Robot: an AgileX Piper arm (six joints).
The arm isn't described. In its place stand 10 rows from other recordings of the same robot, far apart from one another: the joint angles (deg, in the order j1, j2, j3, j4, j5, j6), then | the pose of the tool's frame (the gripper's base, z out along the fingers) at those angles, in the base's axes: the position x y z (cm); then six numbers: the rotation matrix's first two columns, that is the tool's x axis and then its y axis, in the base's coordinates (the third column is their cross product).
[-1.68 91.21 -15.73 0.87 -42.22 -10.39] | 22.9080, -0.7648, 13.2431, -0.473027, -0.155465, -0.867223, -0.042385, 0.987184, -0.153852
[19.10 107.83 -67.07 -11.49 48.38 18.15] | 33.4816, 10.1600, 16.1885, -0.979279, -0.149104, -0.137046, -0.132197, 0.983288, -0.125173
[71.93 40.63 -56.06 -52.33 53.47 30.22] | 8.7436, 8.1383, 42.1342, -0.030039, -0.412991, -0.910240, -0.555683, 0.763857, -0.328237
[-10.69 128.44 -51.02 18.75 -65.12 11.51] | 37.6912, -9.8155, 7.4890, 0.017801, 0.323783, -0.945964, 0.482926, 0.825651, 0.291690
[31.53 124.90 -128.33 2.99 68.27 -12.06] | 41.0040, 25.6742, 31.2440, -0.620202, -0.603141, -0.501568, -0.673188, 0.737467, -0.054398
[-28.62 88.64 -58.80 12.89 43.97 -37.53] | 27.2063, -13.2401, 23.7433, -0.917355, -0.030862, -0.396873, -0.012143, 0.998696, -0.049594
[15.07 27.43 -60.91 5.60 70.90 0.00] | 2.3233, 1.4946, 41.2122, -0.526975, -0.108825, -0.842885, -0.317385, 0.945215, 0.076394
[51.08 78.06 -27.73 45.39 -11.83 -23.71] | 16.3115, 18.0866, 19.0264, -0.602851, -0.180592, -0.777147, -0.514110, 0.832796, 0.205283
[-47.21 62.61 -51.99 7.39 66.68 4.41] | 13.2743, -12.7577, 30.2812, -0.551162, 0.782393, -0.289968, 0.781008, 0.606055, 0.150746
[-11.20 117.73 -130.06 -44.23 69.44 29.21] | 42.7041, -14.5143, 40.1899, -0.575295, 0.252415, -0.778024, 0.714578, 0.617948, -0.327900
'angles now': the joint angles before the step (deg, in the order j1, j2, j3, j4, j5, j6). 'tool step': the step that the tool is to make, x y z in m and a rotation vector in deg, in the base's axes. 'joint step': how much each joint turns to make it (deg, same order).
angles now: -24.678, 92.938, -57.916, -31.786, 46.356, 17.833
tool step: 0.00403, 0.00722, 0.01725, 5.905, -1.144, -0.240
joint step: 0.001, -1.123, -3.812, 9.794, 4.547, -6.789
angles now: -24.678, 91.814, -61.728, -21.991, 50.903, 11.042
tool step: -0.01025, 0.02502, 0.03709, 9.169, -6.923, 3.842
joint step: 0.000, -7.019, -1.419, 15.824, 3.930, -11.041
